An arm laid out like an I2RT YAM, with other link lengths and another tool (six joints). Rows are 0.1 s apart.
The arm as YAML. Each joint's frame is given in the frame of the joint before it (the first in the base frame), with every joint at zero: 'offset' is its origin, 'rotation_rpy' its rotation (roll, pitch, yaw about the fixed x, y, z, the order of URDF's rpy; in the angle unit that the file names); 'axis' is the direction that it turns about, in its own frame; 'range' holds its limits. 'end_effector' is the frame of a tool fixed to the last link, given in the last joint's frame.
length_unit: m
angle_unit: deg
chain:
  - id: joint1
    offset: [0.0, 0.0, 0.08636]
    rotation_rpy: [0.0, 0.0, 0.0]
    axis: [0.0, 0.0, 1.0]
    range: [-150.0, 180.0]
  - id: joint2
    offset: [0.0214, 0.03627, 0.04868]
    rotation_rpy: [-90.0, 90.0, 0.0]
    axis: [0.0, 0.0, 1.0]
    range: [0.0, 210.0]
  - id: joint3
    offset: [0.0, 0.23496, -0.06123]
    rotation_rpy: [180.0, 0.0, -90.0]
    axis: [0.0, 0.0, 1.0]
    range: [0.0, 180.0]
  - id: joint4
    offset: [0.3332, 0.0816, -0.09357]
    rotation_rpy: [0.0, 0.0, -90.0]
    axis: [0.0, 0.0, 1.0]
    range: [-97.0, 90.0]
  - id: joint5
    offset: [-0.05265, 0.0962, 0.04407]
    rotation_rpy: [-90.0, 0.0, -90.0]
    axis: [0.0, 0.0, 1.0]
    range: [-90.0, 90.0]
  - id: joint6
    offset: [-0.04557, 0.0, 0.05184]
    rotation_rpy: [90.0, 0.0, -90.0]
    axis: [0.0, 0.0, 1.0]
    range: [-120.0, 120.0]
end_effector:
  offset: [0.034, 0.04, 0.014]
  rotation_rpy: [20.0, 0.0, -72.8]
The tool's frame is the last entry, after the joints.
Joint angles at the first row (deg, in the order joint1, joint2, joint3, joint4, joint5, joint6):
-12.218, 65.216, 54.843, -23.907, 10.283, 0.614
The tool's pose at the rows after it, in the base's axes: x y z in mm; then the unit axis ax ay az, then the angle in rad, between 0 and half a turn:
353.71 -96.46 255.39 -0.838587 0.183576 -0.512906 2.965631
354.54 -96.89 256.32 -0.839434 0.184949 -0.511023 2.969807
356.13 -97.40 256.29 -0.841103 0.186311 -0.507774 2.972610
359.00 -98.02 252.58 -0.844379 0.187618 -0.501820 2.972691
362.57 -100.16 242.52 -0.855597 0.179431 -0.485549 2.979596
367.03 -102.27 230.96 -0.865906 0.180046 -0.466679 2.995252
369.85 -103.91 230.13 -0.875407 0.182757 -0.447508 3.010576
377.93 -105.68 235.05 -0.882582 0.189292 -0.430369 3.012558
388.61 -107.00 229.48 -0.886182 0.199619 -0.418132 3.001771
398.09 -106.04 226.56 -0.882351 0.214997 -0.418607 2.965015
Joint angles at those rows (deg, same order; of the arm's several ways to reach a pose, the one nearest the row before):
-12.217, 65.126, 55.194, -23.995, 10.546, 0.529
-12.218, 65.564, 55.720, -24.343, 10.809, 0.527
-12.218, 66.267, 56.337, -24.697, 10.984, 0.527
-12.218, 67.408, 56.777, -24.786, 10.986, 0.527
-12.303, 69.161, 56.778, -24.786, 10.725, -0.952
-12.304, 71.704, 57.298, -25.048, 11.420, -1.668
-12.304, 73.906, 59.404, -27.317, 12.214, -2.109
-12.304, 77.335, 63.622, -30.395, 12.479, -1.761
-12.305, 81.114, 66.528, -31.376, 12.221, -0.622
-12.304, 83.665, 68.813, -31.642, 10.820, 1.826

